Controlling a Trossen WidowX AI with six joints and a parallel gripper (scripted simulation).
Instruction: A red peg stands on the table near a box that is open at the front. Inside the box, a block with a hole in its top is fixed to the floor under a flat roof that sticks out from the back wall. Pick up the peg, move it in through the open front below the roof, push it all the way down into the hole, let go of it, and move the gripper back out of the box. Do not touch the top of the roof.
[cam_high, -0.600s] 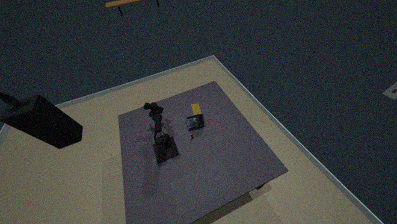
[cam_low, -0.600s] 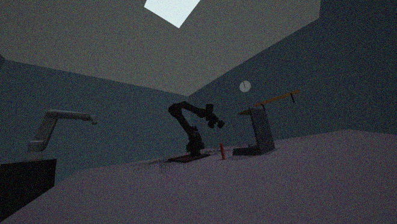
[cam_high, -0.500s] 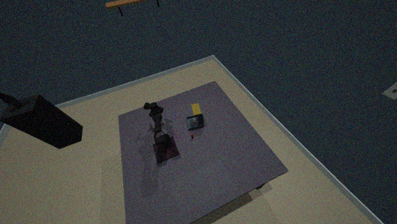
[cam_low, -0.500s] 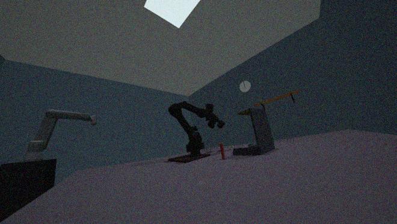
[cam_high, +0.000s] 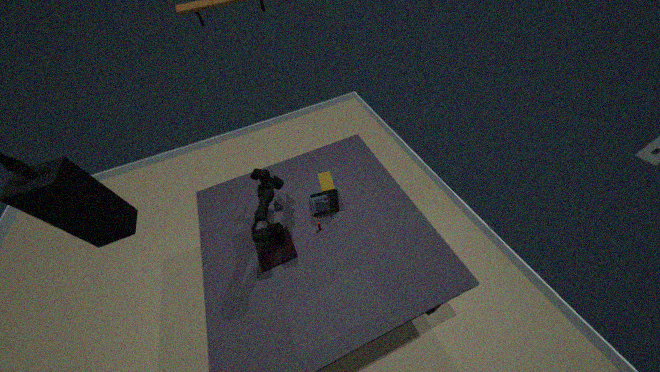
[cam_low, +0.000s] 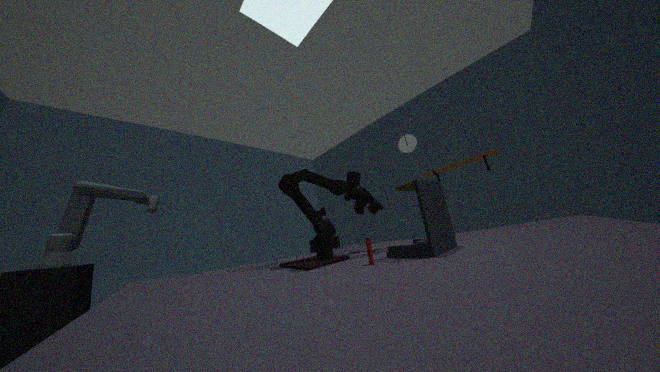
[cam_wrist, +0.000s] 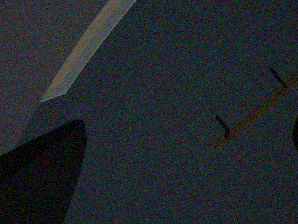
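My gripper tip is now 380 mm to the left of the red peg, 190 mm above it and 170 mm short of it. The rest, counted from my gripper tip: yellow roof (300 mm ahead, 230 mm to the right, 10 mm below).
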